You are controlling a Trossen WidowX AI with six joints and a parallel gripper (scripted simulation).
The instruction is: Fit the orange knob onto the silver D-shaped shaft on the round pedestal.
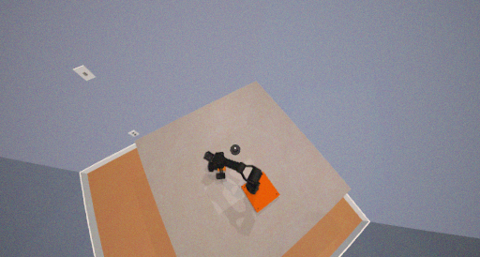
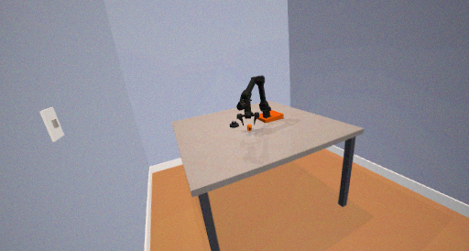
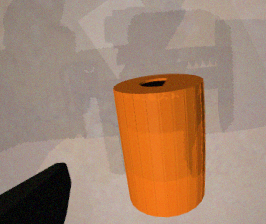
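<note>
My gripper tip is 2 cm above the orange knob, 1 cm to the left of it and 1 cm past it. The rest, counted from my gripper tip: dark round pedestal 18 cm to the right, 5 cm ahead, 1 cm below.
</note>
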